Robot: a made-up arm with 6 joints. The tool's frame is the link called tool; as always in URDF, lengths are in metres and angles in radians.
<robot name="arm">
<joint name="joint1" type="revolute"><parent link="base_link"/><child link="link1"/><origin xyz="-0.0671 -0.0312 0.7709" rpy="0 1.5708 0"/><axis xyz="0 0 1"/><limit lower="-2.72" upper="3.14" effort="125" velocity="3.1"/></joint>
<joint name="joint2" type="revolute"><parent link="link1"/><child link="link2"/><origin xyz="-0.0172 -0.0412 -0.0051" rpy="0 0 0"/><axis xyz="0 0 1"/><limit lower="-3.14" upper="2.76" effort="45" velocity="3"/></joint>
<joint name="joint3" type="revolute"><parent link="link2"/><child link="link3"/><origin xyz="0.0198 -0.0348 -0.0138" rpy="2.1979 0.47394 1.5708"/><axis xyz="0 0 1"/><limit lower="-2.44" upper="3.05" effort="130" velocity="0.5"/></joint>
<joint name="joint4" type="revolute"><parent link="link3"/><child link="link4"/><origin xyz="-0.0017 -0.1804 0.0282" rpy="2.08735 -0.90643 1.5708"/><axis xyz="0 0 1"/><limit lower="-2.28" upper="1.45" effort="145" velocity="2.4"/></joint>
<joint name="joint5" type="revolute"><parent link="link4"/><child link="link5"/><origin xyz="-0.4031 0.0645 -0.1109" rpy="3.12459 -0.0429 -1.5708"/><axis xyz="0 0 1"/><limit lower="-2.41" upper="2.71" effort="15" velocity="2.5"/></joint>
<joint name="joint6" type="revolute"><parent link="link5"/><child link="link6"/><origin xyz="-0.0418 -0.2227 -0.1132" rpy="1.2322 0.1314 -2.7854"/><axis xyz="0 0 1"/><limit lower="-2.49" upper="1.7" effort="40" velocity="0.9"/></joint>
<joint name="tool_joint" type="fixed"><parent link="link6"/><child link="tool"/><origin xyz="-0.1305 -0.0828 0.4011" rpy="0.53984 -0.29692 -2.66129"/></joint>
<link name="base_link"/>
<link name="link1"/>
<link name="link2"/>
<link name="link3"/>
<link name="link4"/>
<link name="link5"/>
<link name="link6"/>
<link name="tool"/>
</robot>
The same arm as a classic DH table. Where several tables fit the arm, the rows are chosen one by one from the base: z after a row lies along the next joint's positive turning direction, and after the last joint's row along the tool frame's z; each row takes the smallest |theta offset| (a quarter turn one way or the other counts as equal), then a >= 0, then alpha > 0; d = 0 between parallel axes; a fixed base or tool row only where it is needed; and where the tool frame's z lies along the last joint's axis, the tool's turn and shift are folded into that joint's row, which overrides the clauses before.
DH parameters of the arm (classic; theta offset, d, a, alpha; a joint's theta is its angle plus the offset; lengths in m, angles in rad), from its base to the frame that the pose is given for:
base (fixed): -1.5708 0.7709 0.0312 -1.5708
joint1: -0.3955 0.0000 0.0446 0.0000
joint2: 0.0761 -0.0678 0.0268 -2.1201
joint3: 1.4267 0.0390 0.1640 -1.8802
joint4: 0.5955 1.7293 0.3985 -3.0954
joint5: -1.5456 1.8738 -0.1257 -1.2352
joint6: -0.1131 0.3152 0.1326 0.6089
tool (fixed): 0.5369 -0.1388 0.0000 0.0000
Joint limits (rad, base to tool): -2.7200..3.1400 -3.1400..2.7600 -2.4400..3.0500 -2.2800..1.4500 -2.4100..2.7100 -2.4900..1.7000

